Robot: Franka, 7 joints.
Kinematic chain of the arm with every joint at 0, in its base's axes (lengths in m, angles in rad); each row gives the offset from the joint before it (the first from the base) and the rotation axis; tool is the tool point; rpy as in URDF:
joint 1: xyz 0 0 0.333 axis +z
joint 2: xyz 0 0 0 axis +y
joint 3: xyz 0 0 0.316 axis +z
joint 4: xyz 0.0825 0 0 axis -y
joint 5: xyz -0.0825 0 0.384 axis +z
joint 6: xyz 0 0 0 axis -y
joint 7: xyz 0.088 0 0 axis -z
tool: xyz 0 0 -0.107 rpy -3.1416 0 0
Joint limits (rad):
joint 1: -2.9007..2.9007
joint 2: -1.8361..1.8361
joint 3: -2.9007..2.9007
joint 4: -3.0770..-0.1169
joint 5: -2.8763..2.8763
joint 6: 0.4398..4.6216
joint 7: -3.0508..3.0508
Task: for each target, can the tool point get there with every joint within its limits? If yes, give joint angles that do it. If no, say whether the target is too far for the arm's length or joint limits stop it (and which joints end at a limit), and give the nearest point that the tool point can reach.
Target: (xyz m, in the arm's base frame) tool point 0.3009 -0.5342 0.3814
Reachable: yes | joints 1.7916 -0.6543 -2.4608 -1.5560 1.6306 4.1331 2.2715
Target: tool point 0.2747 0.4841 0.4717
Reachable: yes | joints 0.3880 0.2173 0.4630 -1.9374 -1.6478 3.6918 1.1305
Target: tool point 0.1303 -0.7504 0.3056
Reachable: yes | joints -1.4952 1.2012 0.5999 -0.8918 -2.2327 0.9954 2.3238
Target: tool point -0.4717 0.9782 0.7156
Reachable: no: too far | nearest point -0.3515 0.7288 0.6181 | short by 0.294 m
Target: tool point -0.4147 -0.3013 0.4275
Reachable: yes | joints -0.9025 1.1806 -1.7701 -2.3582 -0.4403 2.5904 0.2549
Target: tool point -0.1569 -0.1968 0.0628
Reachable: yes | joints 2.1072 1.4899 0.4807 -2.8440 1.9974 1.6855 0.8635
